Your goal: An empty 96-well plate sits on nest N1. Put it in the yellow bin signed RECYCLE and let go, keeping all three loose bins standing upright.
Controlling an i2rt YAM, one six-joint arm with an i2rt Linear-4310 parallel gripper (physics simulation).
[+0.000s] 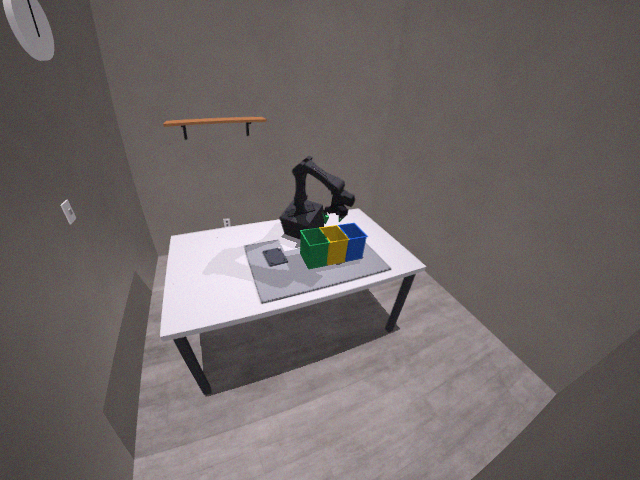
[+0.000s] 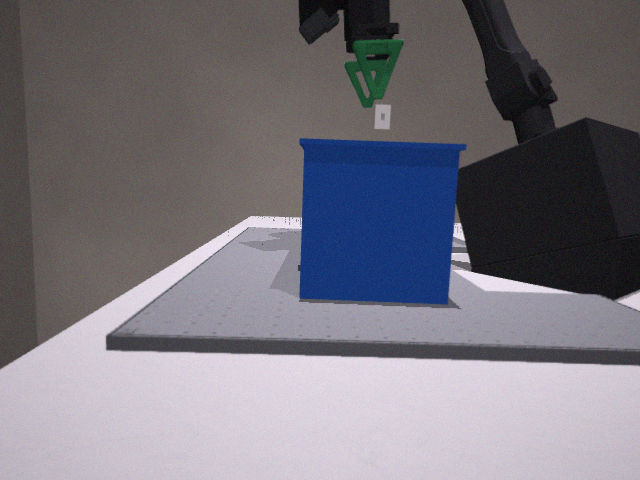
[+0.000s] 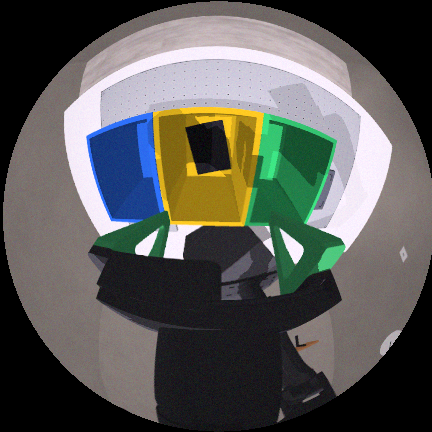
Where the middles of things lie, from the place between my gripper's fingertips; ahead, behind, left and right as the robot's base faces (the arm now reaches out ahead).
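My gripper is 16 cm above the yellow bin (image 1: 338, 240) and 2 cm to the right of it. Counting from my hand, the blue bin (image 2: 378, 217) is 16 cm below, 15 cm to the left and 1 cm behind, while the black 96-well plate (image 3: 207, 141) is 24 cm below and 2 cm to the left. The green bin (image 1: 314, 245) is 16 cm below my hand, 11 cm to the right of it and 2 cm ahead of it.
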